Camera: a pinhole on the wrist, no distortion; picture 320 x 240 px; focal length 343.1 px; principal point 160.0 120.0 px. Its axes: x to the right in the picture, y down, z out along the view. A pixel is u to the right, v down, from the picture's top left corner.
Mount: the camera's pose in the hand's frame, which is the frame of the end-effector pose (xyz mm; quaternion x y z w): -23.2 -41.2 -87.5 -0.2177 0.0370 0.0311 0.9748
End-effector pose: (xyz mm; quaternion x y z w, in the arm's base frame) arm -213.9 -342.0 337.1 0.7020 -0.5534 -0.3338 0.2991
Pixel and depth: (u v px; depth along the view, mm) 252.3 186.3 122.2
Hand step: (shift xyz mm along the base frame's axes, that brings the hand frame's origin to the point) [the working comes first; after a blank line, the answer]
In the camera's frame: 32.9 23.6 122.2

-25.0 -22.1 18.6
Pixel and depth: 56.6 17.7 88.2
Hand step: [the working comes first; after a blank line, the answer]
In the camera's frame: -26.6 -26.3 88.2

5.1 47.1 -19.9
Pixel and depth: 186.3 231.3 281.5
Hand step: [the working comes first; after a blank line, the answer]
In the camera's frame: 21.6 91.3 281.5

-193.4 -47.8 51.7
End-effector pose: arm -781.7 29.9 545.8 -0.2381 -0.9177 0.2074 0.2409
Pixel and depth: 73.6 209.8 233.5
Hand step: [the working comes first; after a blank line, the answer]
In the camera's frame: -58.8 61.1 233.5

38.0 22.6 -161.7
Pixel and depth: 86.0 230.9 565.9
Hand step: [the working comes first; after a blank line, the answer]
In the camera's frame: -122.1 182.9 565.9

25.3 126.0 -505.9
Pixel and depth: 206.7 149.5 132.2
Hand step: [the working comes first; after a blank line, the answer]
In the camera's frame: 18.0 11.4 132.2

-6.1 15.1 -32.8
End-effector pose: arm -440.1 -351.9 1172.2 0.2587 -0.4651 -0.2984 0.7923
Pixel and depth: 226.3 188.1 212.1
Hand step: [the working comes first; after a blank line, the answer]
In the camera's frame: 41.0 42.1 212.1

-42.5 31.3 112.7
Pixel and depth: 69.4 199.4 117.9
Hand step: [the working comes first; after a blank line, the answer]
In the camera's frame: -31.1 27.3 117.9

-20.7 56.2 -2.2
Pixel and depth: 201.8 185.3 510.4
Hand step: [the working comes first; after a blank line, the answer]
In the camera's frame: 62.2 97.1 510.4

-205.5 96.9 360.9
